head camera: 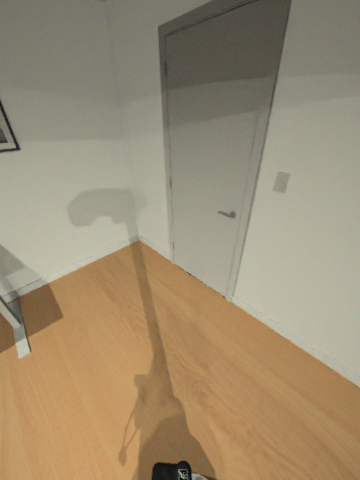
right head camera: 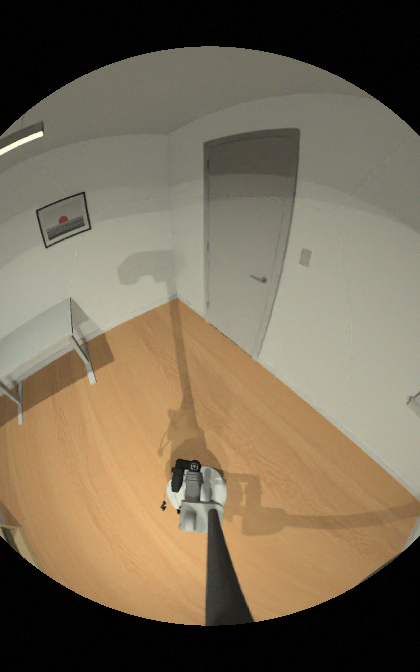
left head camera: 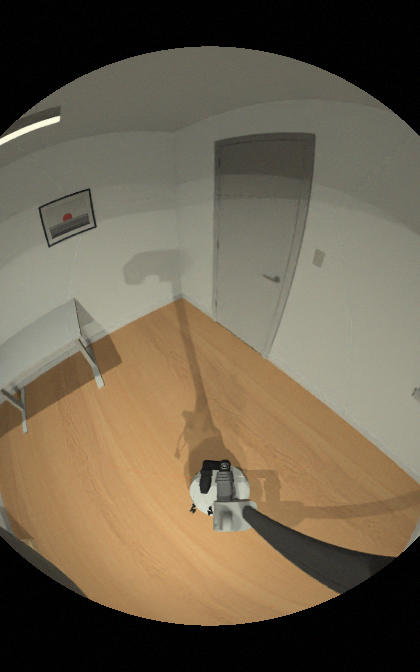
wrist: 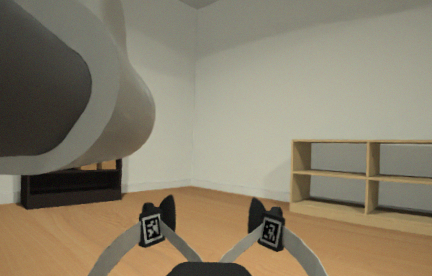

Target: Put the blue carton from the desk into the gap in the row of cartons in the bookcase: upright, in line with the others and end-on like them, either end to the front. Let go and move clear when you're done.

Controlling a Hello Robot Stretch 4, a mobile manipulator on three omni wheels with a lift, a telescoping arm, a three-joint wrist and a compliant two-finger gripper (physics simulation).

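Note:
My gripper point(wrist: 212, 215) point(left head camera: 201, 509) is open, with no object between its fingertips in the wrist view. The blue carton does not show in any view. A dark bookcase point(wrist: 75, 200) stands by the wall at the left of the wrist view, its upper part hidden behind a large rounded robot part; small tan patches show at its top, too little to tell what they are. A low light-wood shelf unit point(wrist: 371, 195) stands at the right, with no cartons visible in its bays. The row of cartons and its gap cannot be made out.
A white table point(left head camera: 40, 335) point(right head camera: 40, 332) stands along the left wall in both side head views. A closed door point(head camera: 215, 165) point(left head camera: 260, 240) point(right head camera: 247, 235) is ahead, right of the room corner. A framed picture point(left head camera: 67, 218) point(right head camera: 63, 220) hangs above the table.

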